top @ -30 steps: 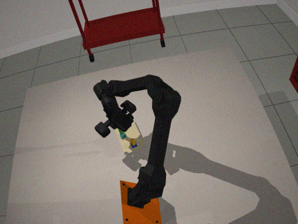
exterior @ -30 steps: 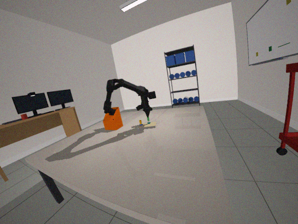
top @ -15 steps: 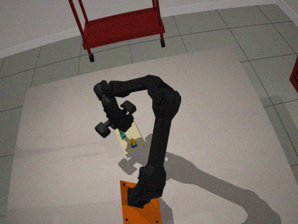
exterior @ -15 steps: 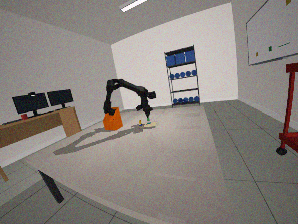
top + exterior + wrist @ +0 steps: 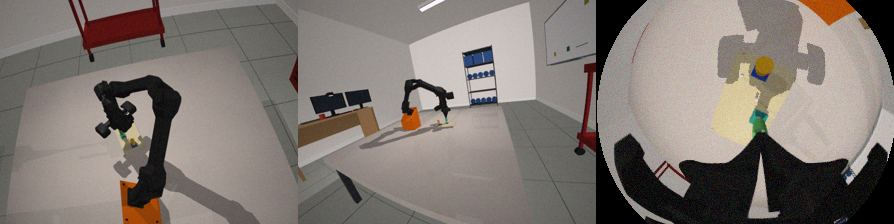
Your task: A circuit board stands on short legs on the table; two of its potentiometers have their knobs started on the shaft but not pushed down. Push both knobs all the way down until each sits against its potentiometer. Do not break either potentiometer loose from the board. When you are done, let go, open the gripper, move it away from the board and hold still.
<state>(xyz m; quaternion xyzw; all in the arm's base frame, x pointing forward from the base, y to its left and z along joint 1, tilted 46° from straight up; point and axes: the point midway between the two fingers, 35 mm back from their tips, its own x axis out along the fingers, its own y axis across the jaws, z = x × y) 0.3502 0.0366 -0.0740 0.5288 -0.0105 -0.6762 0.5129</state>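
My gripper tip is 10 mm above the green knob. From my gripper tip the other things lie so: orange knob: 50 mm behind, 50 mm to the right, 30 mm below.
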